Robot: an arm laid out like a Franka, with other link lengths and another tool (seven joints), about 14 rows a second.
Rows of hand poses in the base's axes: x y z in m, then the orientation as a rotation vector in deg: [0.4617 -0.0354 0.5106 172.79 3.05 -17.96]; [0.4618 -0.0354 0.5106 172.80 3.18 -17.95]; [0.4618 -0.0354 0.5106 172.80 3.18 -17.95]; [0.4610 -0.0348 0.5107 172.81 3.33 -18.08]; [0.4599 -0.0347 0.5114 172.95 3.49 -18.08]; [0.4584 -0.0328 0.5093 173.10 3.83 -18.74]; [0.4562 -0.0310 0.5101 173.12 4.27 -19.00]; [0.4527 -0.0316 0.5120 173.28 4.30 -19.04]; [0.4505 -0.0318 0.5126 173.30 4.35 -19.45]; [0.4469 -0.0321 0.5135 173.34 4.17 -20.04]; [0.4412 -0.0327 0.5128 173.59 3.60 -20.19]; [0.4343 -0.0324 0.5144 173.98 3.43 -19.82]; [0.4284 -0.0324 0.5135 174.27 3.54 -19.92]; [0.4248 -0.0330 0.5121 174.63 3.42 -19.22]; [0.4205 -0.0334 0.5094 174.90 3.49 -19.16]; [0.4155 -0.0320 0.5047 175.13 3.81 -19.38]
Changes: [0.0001 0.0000 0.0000 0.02 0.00 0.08]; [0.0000 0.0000 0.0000 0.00 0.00 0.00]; [-0.0008 0.0006 0.0001 0.03 0.09 0.09]; [-0.0011 0.0001 0.0007 0.15 0.00 0.09]; [-0.0015 0.0019 -0.0021 0.24 0.44 0.17]; [-0.0022 0.0018 0.0008 0.08 0.18 0.27]; [-0.0035 -0.0006 0.0019 0.16 0.02 0.00]; [-0.0022 -0.0002 0.0006 0.06 0.27 0.01]; [-0.0036 -0.0003 0.0009 0.08 0.38 -0.15]; [-0.0057 -0.0006 -0.0007 0.21 0.07 -0.41]; [-0.0069 0.0003 0.0016 0.33 -0.27 -0.14]; [-0.0059 0.0000 -0.0009 0.31 0.05 0.03]; [-0.0036 -0.0006 -0.0014 0.28 -0.48 -0.09]; [-0.0043 -0.0004 -0.0027 0.27 -0.05 0.02]; [-0.0050 0.0014 -0.0047 0.28 0.14 0.17]
